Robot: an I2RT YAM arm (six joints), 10 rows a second.
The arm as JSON. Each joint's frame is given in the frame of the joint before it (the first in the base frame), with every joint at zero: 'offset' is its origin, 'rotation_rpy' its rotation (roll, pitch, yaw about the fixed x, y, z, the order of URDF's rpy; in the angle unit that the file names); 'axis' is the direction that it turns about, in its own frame. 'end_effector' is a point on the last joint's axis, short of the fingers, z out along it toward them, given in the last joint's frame.
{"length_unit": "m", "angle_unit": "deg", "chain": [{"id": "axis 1", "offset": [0.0, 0.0, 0.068], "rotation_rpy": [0.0, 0.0, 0.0], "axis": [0.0, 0.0, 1.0]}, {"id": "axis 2", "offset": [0.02, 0.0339, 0.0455], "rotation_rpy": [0.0, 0.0, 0.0], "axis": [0.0, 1.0, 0.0]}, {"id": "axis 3", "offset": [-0.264, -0.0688, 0.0], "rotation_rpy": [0.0, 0.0, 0.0], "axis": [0.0, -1.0, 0.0]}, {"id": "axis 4", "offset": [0.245, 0.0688, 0.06], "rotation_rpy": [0.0, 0.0, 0.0], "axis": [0.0, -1.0, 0.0]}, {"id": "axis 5", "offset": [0.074, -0.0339, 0.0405], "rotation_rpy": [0.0, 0.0, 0.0], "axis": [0.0, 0.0, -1.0]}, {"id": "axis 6", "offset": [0.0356, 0.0, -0.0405], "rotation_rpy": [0.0, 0.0, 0.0], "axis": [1.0, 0.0, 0.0]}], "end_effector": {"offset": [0.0, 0.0, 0.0], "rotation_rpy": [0.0, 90.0, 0.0]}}
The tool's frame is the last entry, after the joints.
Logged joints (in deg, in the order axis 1, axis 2, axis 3, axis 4, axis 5, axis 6), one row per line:
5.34 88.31 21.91 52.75 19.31 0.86
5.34 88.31 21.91 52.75 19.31 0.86
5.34 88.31 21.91 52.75 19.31 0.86
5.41 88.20 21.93 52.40 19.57 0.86
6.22 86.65 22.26 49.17 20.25 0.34
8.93 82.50 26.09 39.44 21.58 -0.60
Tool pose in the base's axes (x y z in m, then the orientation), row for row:
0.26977 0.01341 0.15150 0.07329 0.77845 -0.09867 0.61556
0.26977 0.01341 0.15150 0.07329 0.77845 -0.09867 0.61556
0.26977 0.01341 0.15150 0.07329 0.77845 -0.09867 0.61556
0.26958 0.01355 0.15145 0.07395 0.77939 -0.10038 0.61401
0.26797 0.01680 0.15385 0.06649 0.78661 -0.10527 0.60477
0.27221 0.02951 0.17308 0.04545 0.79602 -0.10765 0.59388
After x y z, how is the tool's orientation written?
As a quaternion, x y z w.
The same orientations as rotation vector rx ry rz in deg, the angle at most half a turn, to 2 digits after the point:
9.67 102.74 -13.02
9.67 102.74 -13.02
9.67 102.74 -13.02
9.77 102.93 -13.26
8.81 104.28 -13.96
6.05 106.00 -14.33

